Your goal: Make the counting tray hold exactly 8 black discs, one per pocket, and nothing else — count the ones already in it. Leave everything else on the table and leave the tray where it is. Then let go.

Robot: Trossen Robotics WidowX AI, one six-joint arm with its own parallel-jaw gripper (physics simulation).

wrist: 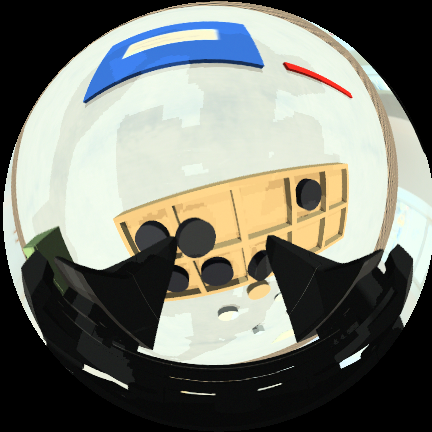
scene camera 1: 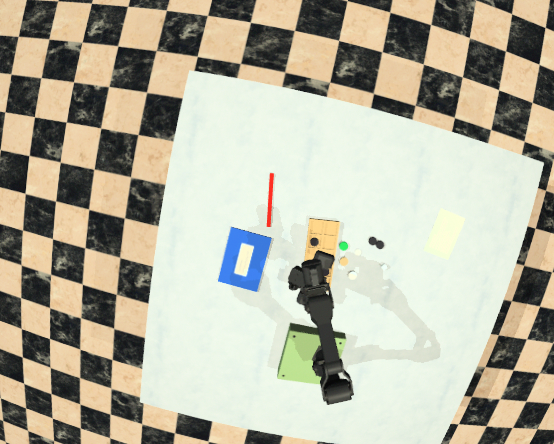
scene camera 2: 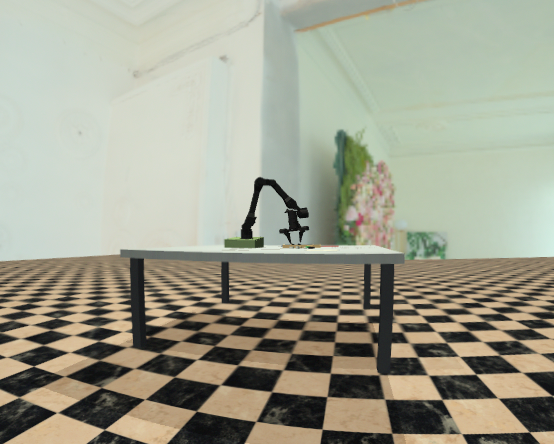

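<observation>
The wooden counting tray (scene camera 1: 324, 220) (wrist: 232, 184) has two rows of pockets. In the wrist view, its far row has one black disc (wrist: 152, 237) in the left end pocket, another black disc (wrist: 195, 237) overlapping the divider beside it, and a third (wrist: 308, 194) near the right end. The near row shows three black discs (wrist: 177, 278) (wrist: 217, 271) (wrist: 260, 265), two partly behind the fingers. Two more black discs (scene camera 1: 372, 241) (scene camera 1: 380, 244) lie on the table right of the tray. My gripper (scene camera 2: 296, 243) (wrist: 221, 241) is open and empty, low over the tray, fingertips apart.
Right of the tray lie a green disc (scene camera 1: 343, 245), a tan disc (scene camera 1: 343, 261) (wrist: 258, 290), white pieces (scene camera 1: 352, 275) (scene camera 1: 357, 252) and a small pale piece (scene camera 1: 384, 267). A blue panel (scene camera 1: 227, 270) (wrist: 240, 45), red bar (scene camera 1: 270, 200) (wrist: 317, 77), pale yellow sheet (scene camera 1: 444, 234) and green block (scene camera 1: 300, 360) are also there.
</observation>
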